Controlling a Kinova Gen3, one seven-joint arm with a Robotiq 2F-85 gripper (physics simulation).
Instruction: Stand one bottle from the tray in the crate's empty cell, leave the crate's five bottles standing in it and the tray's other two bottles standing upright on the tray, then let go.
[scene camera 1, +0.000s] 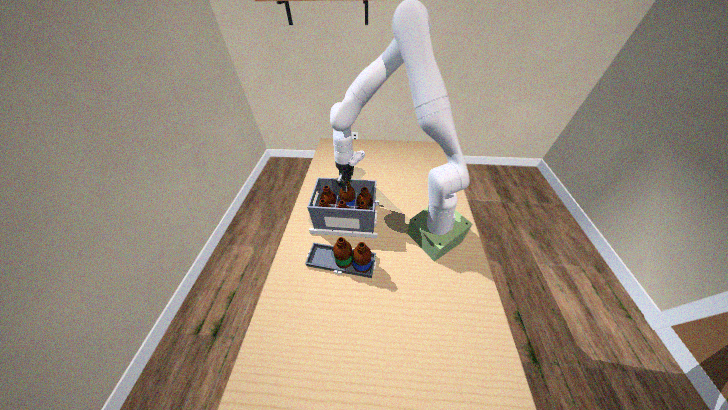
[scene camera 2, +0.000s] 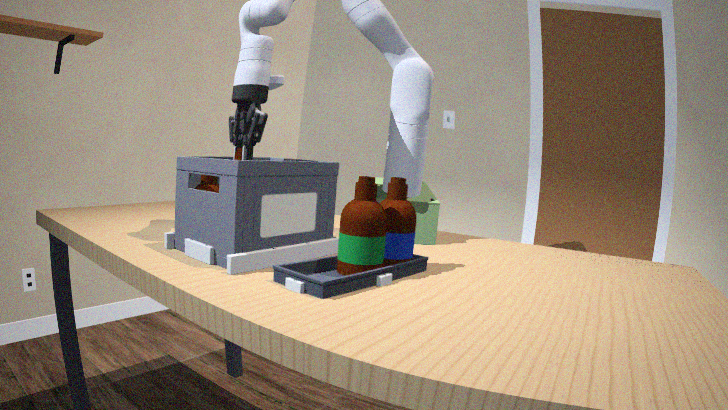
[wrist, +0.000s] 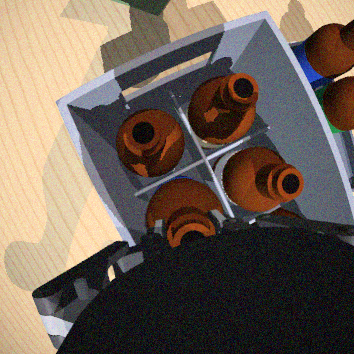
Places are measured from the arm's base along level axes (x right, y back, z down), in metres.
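Where they show: gripper, between the fingertips: (scene camera 1: 346, 188) (wrist: 187, 226); arm's base, origin of its link: (scene camera 1: 438, 225).
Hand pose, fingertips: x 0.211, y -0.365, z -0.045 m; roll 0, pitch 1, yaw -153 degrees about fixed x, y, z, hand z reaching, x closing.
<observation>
Things, the pixels of their top centre, and the offset from my fingertips.
- brown bottle with a blue label, centre of its top: (wrist: 193, 242) (scene camera 2: 243, 147) (scene camera 1: 346, 182) dx +0.000, dy -0.001, dz -0.035 m
- grey crate, centre of its top: (wrist: 250, 209) (scene camera 2: 257, 158) (scene camera 1: 343, 193) dx -0.045, dy -0.014, dz -0.016 m
- green-label bottle, centre of its top: (scene camera 2: 367, 176) (scene camera 1: 340, 239) dx -0.272, dy -0.033, dz -0.001 m
- blue-label bottle, centre of its top: (scene camera 2: 398, 177) (scene camera 1: 361, 244) dx -0.301, dy +0.041, dz -0.001 m
- tray, centre of its top: (scene camera 2: 357, 261) (wrist: 325, 118) (scene camera 1: 341, 257) dx -0.272, dy -0.044, dz +0.134 m
My gripper (scene camera 1: 345, 185) (scene camera 2: 243, 154) (wrist: 187, 226) points down, shut on the neck of a brown bottle with a blue label (scene camera 1: 347, 195) (scene camera 2: 238, 153) (wrist: 180, 201). The bottle is upright, inside the back middle cell of the grey crate (scene camera 1: 316, 216) (scene camera 2: 206, 219) (wrist: 280, 80). Its neck shows above the rim and its label above the divider, higher than its neighbours; its base is hidden. Several brown bottles stand in the other cells, among them one at the back right (scene camera 1: 364, 196) (wrist: 150, 145). A green-label bottle (scene camera 1: 342, 253) (scene camera 2: 361, 224) and a blue-label bottle (scene camera 1: 362, 256) (scene camera 2: 400, 219) stand upright on the tray (scene camera 1: 318, 257) (scene camera 2: 331, 289).
White strips (scene camera 1: 342, 233) (scene camera 2: 282, 255) lie along the crate's foot. The tray is in front of the crate. The arm's green base (scene camera 1: 443, 239) (scene camera 2: 427, 219) stands on the table to the right. A wall shelf (scene camera 2: 50, 29) hangs at the back left.
</observation>
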